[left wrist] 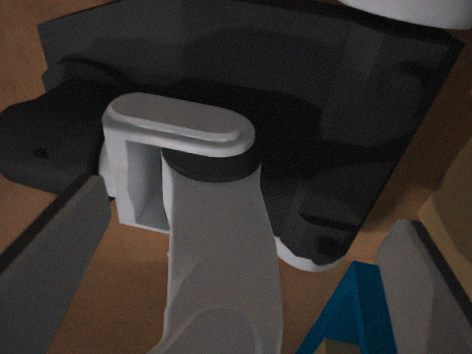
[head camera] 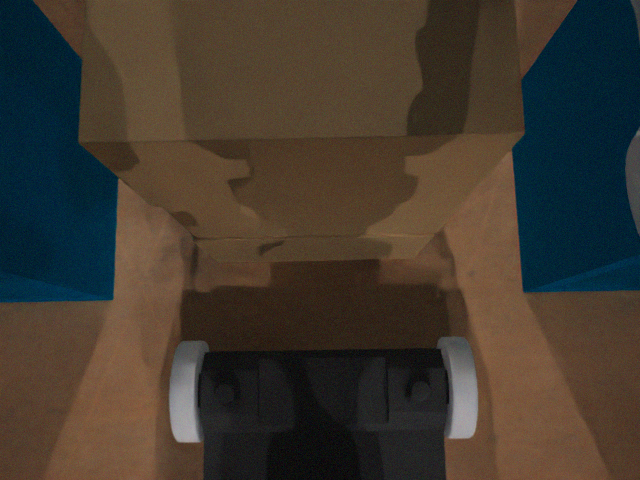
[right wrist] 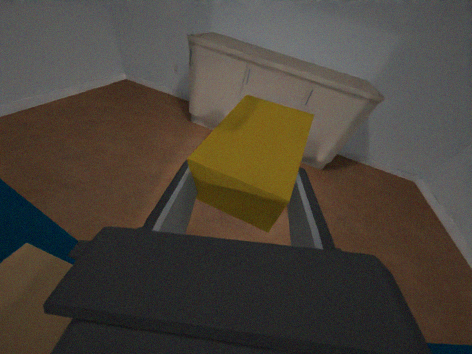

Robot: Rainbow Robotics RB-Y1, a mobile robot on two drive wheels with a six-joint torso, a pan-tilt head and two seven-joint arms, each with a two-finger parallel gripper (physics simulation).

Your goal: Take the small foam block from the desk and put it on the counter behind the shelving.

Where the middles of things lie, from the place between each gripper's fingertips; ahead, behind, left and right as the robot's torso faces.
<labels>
Now: right hand 2 cm short of the yellow foam block [right wrist: 247, 166].
Right now the yellow foam block is 830 mm ahead of my left hand, 560 mm above it and 330 mm to the right of it.
</labels>
